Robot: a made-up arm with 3 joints.
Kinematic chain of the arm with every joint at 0, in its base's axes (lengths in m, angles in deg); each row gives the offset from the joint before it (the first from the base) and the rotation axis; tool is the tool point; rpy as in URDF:
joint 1: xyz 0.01 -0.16 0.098 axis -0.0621 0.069 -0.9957
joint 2: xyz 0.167 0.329 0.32 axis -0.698 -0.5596 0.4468
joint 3: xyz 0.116 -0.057 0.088 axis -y
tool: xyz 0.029 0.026 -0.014 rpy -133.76 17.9 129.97
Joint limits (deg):
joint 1: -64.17..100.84
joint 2: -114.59..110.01
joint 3: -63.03..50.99
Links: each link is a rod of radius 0.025 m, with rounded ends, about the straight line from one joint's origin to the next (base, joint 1, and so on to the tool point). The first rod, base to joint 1, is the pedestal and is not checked.
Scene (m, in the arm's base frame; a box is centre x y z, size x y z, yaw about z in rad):
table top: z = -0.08
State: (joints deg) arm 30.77 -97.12 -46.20
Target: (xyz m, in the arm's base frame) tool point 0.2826 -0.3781 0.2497
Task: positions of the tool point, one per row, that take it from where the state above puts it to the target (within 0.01 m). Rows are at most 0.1 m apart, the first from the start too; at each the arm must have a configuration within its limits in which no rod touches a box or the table.
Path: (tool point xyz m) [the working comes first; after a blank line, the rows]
Joints at the target: 89.54 -94.79 -2.77
Straight joint move there: clear.

1: 0.3557 -0.1193 0.2689
2: 0.3561 -0.2112 0.2596
3: 0.3311 -0.2998 0.2530
4: 0.2826 -0.3781 0.2497

